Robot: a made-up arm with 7 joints. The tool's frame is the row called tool.
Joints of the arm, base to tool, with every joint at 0 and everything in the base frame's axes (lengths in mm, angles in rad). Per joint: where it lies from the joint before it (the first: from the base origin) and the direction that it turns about. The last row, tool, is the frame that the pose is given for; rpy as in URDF.
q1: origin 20 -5 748 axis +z
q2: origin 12 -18 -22 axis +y
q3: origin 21 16 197 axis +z
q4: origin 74 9 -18 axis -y
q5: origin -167 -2 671 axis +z
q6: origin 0 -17 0 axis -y
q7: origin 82 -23 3 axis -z
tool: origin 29 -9 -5 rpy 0.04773 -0.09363 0.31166
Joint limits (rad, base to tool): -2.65..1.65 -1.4..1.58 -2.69..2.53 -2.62..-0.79 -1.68..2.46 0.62..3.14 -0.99..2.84
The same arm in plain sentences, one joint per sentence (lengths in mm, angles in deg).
The arm has seven revolute joints in a row. What follows holds with every joint at zero, and every direction is one of the base frame's. Joint 1 sits 20 mm along +x and 5 mm along -y and 748 mm along +z from the base frame's origin and turns about +z, from -151.83 to 94.54 deg. Joint 2 sits 12 mm along +x and 18 mm along -y and 22 mm along -z from joint 1 and turns about +y, from -80.21 to 90.53 deg. Joint 3 sits 21 mm along +x and 16 mm along +y and 197 mm along +z from joint 2 and turns about +z, from -154.13 to 144.96 deg. Joint 4 sits 74 mm along +x and 9 mm along +y and 18 mm along -z from joint 3 and turns about -y, from -150.11 to -45.26 deg. Joint 5 sits 167 mm along -x and 2 mm along -y and 671 mm along +z from joint 4 and turns about +z, from -96.26 to 140.95 deg. Joint 6 sits 17 mm along -y from joint 5 and turns about -y, from 35.52 to 179.91 deg. Joint 7 sits 82 mm along +x and 23 mm along -y and 3 mm along +z from joint 6 and turns about -z, from -56.72 to 162.72 deg. The tool frame, which is the frame that the pose is given for, sits 29 mm along +x and 9 mm along -y and 5 mm along -z from joint 7; its axes are the base frame's turned by roll 2.73, pitch -5.36 and yaw 17.86 deg (as in URDF: about the fixed x, then y, then z).
